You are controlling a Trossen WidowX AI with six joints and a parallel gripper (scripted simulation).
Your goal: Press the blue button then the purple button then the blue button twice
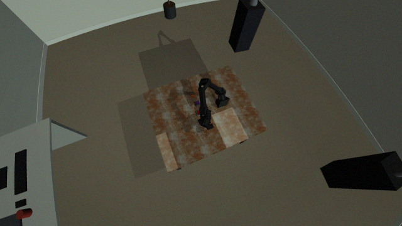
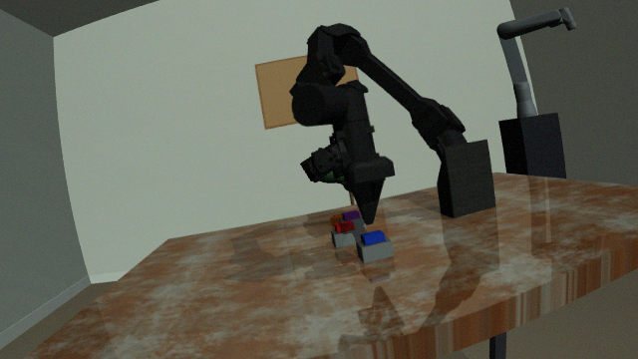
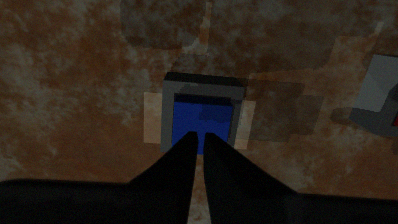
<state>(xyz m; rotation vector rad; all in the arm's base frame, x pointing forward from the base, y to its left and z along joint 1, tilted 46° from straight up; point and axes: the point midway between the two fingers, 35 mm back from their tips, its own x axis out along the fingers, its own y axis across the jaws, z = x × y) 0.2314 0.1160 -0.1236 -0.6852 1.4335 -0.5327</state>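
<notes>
My gripper tip is 20 mm above the blue button. Also, from my gripper tip: red button (30 mm ahead, 140 mm to the right, 20 mm below); then purple button (10 mm ahead, 240 mm to the right, 20 mm below).
</notes>
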